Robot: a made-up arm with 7 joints. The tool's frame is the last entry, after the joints.
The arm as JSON. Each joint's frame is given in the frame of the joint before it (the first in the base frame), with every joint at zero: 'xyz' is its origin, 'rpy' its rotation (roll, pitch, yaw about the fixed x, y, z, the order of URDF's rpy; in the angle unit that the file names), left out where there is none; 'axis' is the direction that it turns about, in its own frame. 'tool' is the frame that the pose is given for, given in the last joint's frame.
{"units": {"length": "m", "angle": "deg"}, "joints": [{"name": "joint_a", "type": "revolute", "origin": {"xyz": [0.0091, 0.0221, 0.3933], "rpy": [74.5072, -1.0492, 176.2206]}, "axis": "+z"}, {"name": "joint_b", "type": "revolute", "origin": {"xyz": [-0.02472, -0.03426, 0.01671], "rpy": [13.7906, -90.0, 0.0]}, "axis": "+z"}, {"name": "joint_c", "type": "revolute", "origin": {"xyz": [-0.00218, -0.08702, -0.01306], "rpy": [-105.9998, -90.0, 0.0]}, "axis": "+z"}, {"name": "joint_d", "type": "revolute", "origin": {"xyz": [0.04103, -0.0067, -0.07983], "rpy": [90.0, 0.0, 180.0]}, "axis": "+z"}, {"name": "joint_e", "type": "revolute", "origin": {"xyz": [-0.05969, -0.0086, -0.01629], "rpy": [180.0, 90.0, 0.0]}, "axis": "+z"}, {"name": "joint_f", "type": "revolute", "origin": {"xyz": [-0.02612, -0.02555, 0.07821], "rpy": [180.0, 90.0, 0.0]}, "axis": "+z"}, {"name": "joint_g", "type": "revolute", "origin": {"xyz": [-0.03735, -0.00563, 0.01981], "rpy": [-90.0, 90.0, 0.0]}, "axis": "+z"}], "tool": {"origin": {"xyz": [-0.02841, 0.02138, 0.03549], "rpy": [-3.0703, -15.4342, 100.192]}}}
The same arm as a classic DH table. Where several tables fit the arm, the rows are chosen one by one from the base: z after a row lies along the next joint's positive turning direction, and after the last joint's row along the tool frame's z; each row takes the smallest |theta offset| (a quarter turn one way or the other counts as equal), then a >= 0, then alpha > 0; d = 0 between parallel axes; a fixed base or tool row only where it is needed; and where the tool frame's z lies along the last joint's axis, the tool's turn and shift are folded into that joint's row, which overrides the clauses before.
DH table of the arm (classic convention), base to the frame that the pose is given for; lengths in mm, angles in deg. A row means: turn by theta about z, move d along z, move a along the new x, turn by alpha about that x. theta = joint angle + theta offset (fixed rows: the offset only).
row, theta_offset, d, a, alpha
base (fixed), -4.07, 387, 7.5, -74.51
joint_a, -75.12, 40.3, -27.4, -90
joint_b, 74, 19.1, -21.9, 90
joint_c, 90, -164.1, 41, -90
joint_d, 90, -23, 8.6, 90
joint_e, 0, 137.9, -25.6, -90
joint_f, -90, 45.9, 37.4, 90
joint_g, 88.79, 103.6, 28.9, -15.73
tool (fixed), -79.01, -76.6, 0, 0

